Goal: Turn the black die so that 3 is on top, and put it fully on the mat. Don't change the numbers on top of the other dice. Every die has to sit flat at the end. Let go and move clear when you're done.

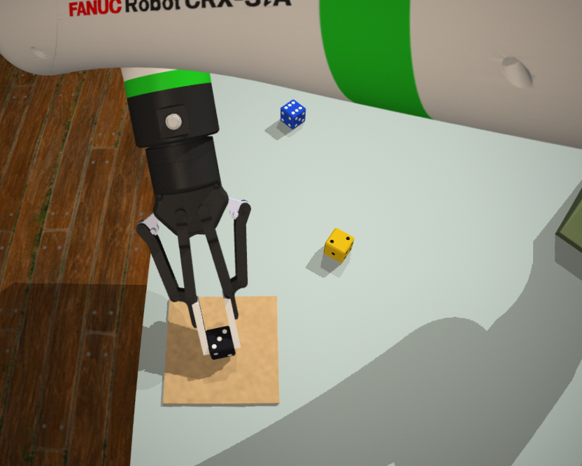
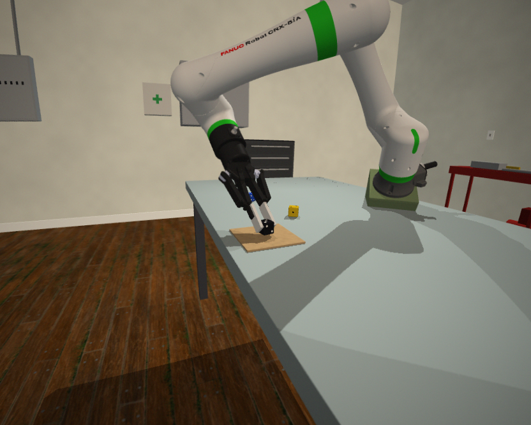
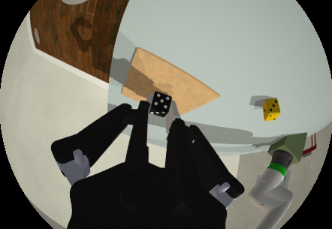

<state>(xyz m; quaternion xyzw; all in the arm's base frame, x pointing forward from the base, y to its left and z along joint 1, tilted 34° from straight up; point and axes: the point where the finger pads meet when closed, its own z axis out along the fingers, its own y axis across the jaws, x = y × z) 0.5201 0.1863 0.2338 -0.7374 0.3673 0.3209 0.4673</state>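
Now: hand 1 cm past the tan mat, 2 cm to the right of it and 4 cm above it. Round my hand: black die: 1 cm behind, 2 cm to the left, 2 cm below; yellow die: 12 cm behind, 16 cm to the right, 3 cm below; blue die: 37 cm to the right, 3 cm below.
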